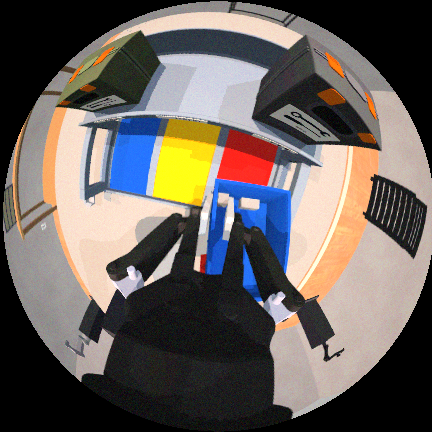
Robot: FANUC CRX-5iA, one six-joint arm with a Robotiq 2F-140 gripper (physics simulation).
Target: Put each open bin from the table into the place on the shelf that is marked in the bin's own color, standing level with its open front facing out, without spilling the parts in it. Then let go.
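Places are measured from the arm's base along level axes (x ahead, y left, z up), in metres.
Pixels of known places: gripper, fingertip midpoint: [218, 203].
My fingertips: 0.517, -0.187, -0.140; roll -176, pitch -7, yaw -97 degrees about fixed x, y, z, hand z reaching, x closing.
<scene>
For each thing: its top centre in the pictures, then the offset to it from my fingertips, as dx, dy, dz. "pt": a spot on its surface instead. Level surfaces: height alone.
- blue open bin at a spot on its surface: [278, 215] pt -0.003, -0.085, +0.034
- shelf at a spot on its surface: [200, 75] pt +0.185, +0.036, +0.049
- small red patch at a spot on its surface: [202, 263] pt -0.135, +0.025, -0.019
- green toolbox at a spot on its surface: [125, 70] pt +0.173, +0.107, +0.110
- dark grey toolbox at a spot on its surface: [295, 90] pt +0.121, -0.030, +0.141
- table at its surface level: dz -0.053
A blue open bin [278, 215] stands on the table just in front of the shelf, before its red end. Pale blocks [249, 203] lie inside it. My gripper [218, 203] is shut on the bin's left side wall, one pale finger pad outside and one inside. The shelf [200, 75] has a blue place [131, 162] at left, a yellow place [185, 172] in the middle and a red place [247, 157] at right. No bin shows on these places. A small red patch [202, 263] shows beside the fingers, mostly hidden by the gripper; I cannot tell what it belongs to.
A green toolbox [125, 70] stands on the shelf top at left, and a dark grey toolbox [295, 90] at right. The shelf's side frames and front lip bound the marked places. The table [95, 227] has a wooden edge at right. A black slatted object [397, 212] is beyond it.
</scene>
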